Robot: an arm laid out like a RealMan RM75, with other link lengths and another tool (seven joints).
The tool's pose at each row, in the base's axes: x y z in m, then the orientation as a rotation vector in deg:
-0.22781, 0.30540, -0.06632, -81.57, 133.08, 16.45
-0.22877, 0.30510, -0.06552, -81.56, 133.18, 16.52
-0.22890, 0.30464, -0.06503, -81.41, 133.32, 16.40
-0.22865, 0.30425, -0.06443, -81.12, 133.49, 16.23
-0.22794, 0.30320, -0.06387, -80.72, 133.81, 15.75
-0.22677, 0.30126, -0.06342, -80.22, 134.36, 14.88
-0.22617, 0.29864, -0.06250, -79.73, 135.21, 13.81
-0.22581, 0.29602, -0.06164, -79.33, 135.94, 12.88
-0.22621, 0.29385, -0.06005, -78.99, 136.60, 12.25
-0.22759, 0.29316, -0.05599, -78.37, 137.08, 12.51
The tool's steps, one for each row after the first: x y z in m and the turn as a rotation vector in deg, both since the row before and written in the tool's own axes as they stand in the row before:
0.00028, 0.00069, -0.00105, -0.07, 0.05, 0.06
0.00021, -0.00011, -0.00064, 0.09, 0.07, 0.13
-0.00005, -0.00042, -0.00063, 0.17, 0.05, 0.21
0.00031, -0.00114, -0.00073, 0.36, 0.20, 0.29
0.00088, -0.00196, -0.00084, 0.57, 0.45, 0.38
0.00146, -0.00183, -0.00161, 0.60, 0.75, 0.48
0.00159, -0.00164, -0.00158, 0.51, 0.66, 0.40
0.00128, -0.00083, -0.00225, 0.31, 0.55, 0.37
-0.00043, 0.00061, -0.00428, -0.10, 0.04, 0.58

